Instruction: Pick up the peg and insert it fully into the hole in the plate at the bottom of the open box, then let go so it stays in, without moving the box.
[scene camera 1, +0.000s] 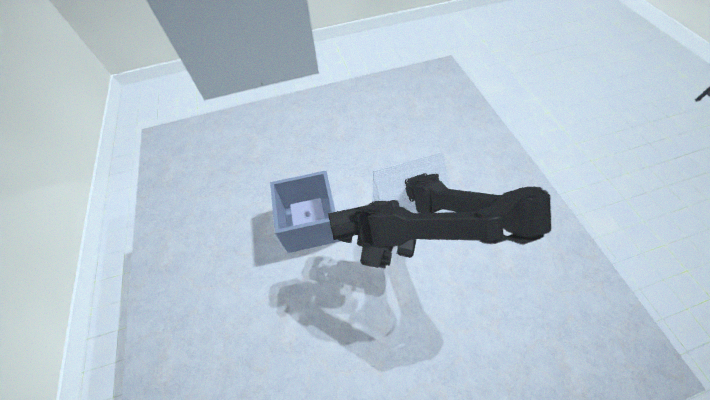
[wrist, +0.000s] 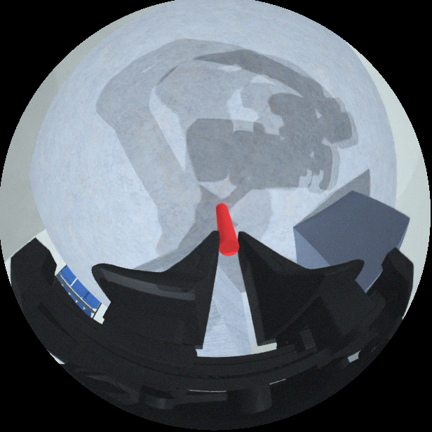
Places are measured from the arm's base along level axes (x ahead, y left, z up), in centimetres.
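Pixels of known places: arm's base, link origin: (scene camera 1: 418, 187).
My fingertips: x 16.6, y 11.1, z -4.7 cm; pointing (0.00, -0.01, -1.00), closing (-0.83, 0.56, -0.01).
Observation:
Ahead of a thing's pixels: the offset from my fingertips to its top centre. "spot": to the spot under its first point. Level surfaces: height alone.
The red peg (wrist: 226, 225) stands roughly upright in the wrist view, its near end between the fingertips. My gripper (wrist: 227, 236) is shut on the peg, with a black finger close on each side of it. In the scene view the arm (scene camera 1: 435, 227) hides the peg, and the fingertips cannot be made out. The open blue-grey box @(dy -16.9, dx +14.6, dz +6.9 cm) (scene camera 1: 305, 240) (wrist: 350, 232) stands to the left of the arm in the scene view and at the right in the wrist view. Inside it, the pale plate @(dy -16.9, dx +14.6, dz -0.9 cm) (scene camera 1: 298, 207) lies at the bottom with a dark hole @(spot: dy -17.8, dx +14.7, dz -2.9 cm) (scene camera 1: 307, 214).
A pale block (scene camera 1: 392, 175) stands behind the arm near its base. A large grey panel (scene camera 1: 245, 45) is at the top of the scene view. The arm's shadow (scene camera 1: 350, 325) falls across the grey mat @(dz -6.9 cm) (scene camera 1: 210, 325). The box's wall is very near the arm's wrist in the scene view.

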